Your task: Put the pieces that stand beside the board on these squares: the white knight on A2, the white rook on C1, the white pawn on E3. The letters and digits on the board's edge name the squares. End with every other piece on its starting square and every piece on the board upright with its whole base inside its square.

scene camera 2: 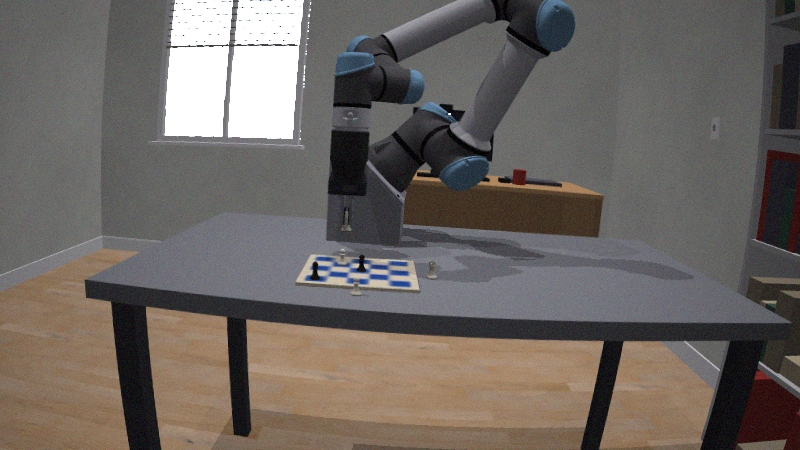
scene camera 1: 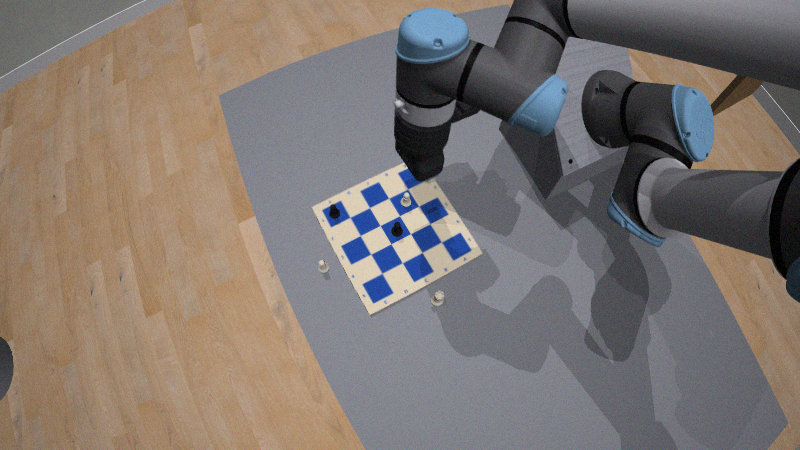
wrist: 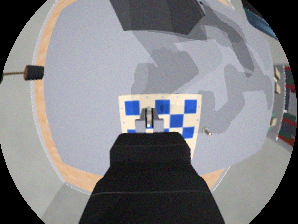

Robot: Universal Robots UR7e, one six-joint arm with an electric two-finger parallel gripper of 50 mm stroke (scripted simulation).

Labels:
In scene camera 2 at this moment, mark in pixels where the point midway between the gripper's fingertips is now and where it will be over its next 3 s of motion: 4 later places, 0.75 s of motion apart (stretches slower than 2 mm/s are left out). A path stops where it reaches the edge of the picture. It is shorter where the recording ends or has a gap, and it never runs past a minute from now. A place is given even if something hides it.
My gripper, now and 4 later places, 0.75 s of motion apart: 346, 224; 344, 251; 343, 253; 343, 229; 346, 210

